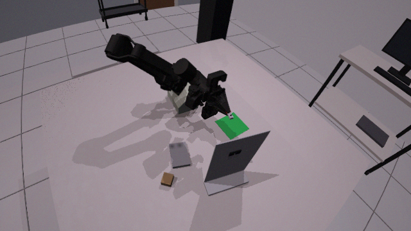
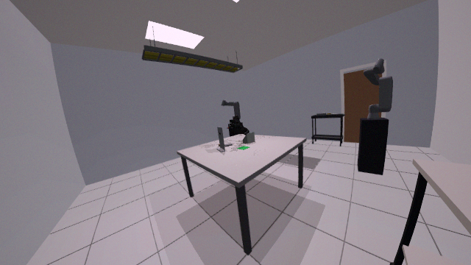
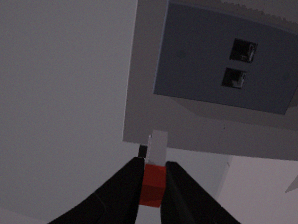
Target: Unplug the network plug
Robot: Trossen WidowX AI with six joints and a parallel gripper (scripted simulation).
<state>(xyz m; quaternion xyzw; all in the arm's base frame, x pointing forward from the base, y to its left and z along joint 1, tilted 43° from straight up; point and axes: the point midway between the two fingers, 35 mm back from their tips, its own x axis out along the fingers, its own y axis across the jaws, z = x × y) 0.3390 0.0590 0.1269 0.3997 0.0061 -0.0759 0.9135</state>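
The green marked square is 26 cm below my gripper tip, 17 cm to the left of it and 8 cm behind it. Round my gripper tip: grey upright panel: 13 cm below, 10 cm ahead, 4 cm to the right; then small brown block: 25 cm below, 22 cm to the right, 1 cm behind; then flat grey plate: 26 cm below, 13 cm to the right, 8 cm behind.
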